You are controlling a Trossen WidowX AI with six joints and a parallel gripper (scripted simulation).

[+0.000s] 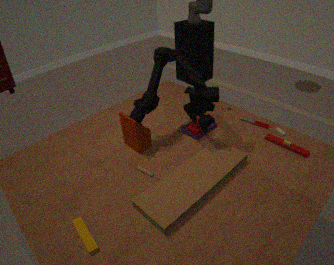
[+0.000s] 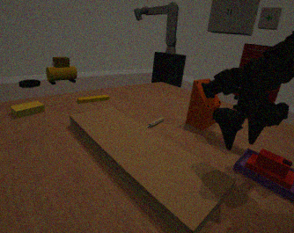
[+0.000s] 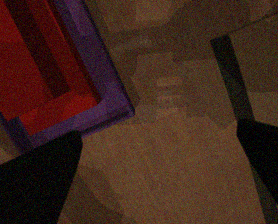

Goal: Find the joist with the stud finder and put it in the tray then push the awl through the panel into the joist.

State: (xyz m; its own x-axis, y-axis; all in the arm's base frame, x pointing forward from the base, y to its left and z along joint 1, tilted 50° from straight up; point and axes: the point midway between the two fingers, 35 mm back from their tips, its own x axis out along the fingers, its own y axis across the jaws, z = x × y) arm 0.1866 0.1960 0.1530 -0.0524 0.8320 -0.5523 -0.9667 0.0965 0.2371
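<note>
Right now the awl is 330 mm to the right of my gripper tip, 80 mm below it and 20 mm ahead of it. Also, from my gripper tip: red-handled pointed tool: 340 mm to the left, 90 mm ahead, 80 mm below; stud finder: 90 mm to the left, 80 mm behind, 40 mm below; purple tray: 80 mm behind, 70 mm to the left, 70 mm below.
</note>
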